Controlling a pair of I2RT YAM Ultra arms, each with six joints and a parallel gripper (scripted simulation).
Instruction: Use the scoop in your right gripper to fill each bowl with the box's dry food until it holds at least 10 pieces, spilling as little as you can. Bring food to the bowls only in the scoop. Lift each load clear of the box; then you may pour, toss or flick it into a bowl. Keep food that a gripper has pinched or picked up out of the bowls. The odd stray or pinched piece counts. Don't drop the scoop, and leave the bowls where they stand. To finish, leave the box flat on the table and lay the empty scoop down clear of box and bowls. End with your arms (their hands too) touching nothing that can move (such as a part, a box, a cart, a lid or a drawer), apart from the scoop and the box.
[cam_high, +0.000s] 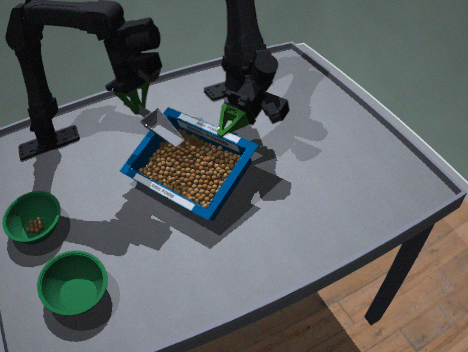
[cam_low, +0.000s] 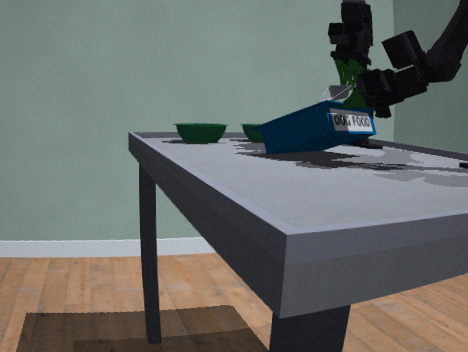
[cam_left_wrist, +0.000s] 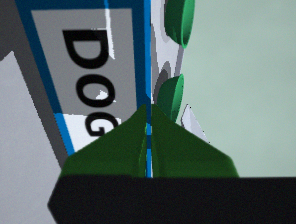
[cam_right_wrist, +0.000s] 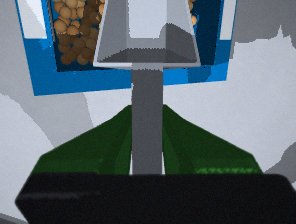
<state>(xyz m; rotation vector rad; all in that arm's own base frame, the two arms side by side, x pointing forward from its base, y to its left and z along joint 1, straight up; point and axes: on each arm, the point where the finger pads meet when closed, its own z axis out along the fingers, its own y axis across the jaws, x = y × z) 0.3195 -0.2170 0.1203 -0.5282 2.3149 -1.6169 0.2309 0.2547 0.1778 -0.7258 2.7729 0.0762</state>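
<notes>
Right now the box is 120 mm ahead of my right hand, 80 mm to the left of it and 110 mm below it. The rest, counted from my right hand: grey scoop: 40 mm ahead, 20 mm to the left, 20 mm below.
</notes>
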